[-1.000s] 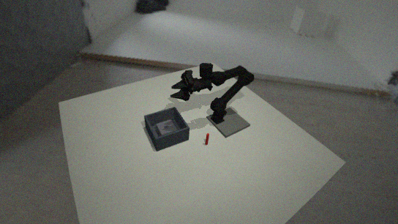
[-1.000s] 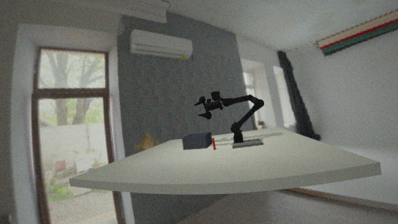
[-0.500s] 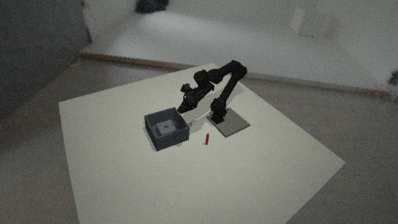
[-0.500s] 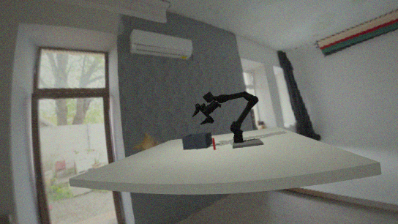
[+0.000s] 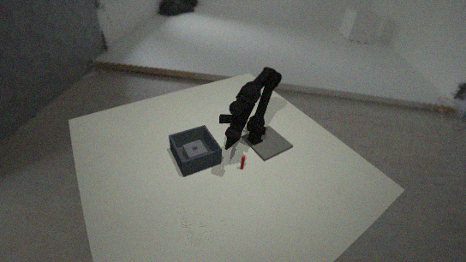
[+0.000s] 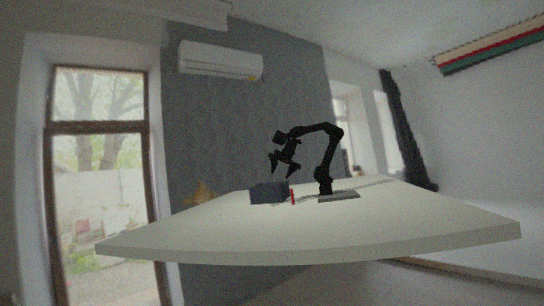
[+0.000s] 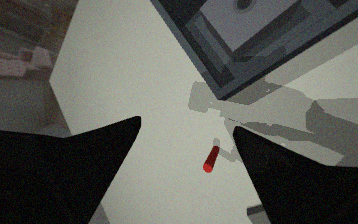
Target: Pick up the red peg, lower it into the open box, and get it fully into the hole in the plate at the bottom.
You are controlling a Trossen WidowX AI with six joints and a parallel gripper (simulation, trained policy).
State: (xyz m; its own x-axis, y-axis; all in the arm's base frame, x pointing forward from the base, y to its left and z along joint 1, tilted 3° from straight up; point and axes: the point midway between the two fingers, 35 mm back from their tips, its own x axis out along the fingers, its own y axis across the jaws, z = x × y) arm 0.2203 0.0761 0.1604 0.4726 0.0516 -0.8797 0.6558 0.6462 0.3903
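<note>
Now: gripper tip 11 cm above the red peg, 6 cm past it and 4 cm to the right of it. The rest, counted from my gripper tip: grey plate: 14 cm to the right, 10 cm below, 9 cm ahead; dark box: 14 cm to the right, 12 cm below, 9 cm ahead.
</note>
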